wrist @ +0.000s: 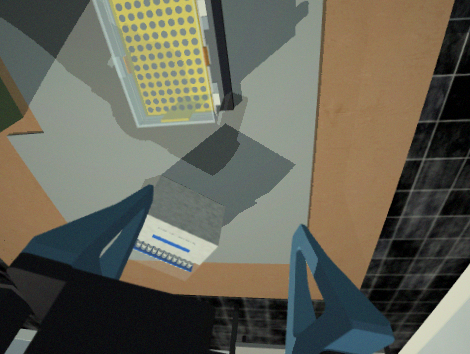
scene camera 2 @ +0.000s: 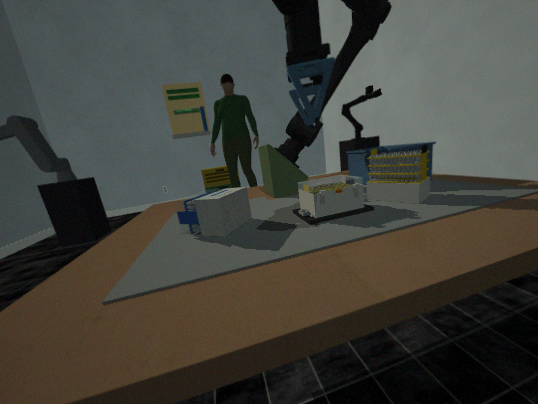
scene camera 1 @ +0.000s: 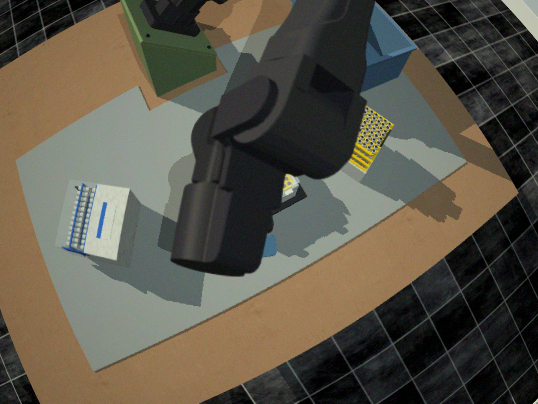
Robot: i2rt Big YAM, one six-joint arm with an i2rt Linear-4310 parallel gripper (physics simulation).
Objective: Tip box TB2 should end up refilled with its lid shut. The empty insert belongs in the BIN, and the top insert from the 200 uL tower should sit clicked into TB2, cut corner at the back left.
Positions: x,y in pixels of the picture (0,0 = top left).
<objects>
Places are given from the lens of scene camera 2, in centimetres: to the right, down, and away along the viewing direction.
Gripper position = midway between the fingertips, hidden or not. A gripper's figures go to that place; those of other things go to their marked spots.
gripper (scene camera 2: 312,122): 8, -14, 38
blue bin (scene camera 2: 357,159): 32, -15, 75
</objects>
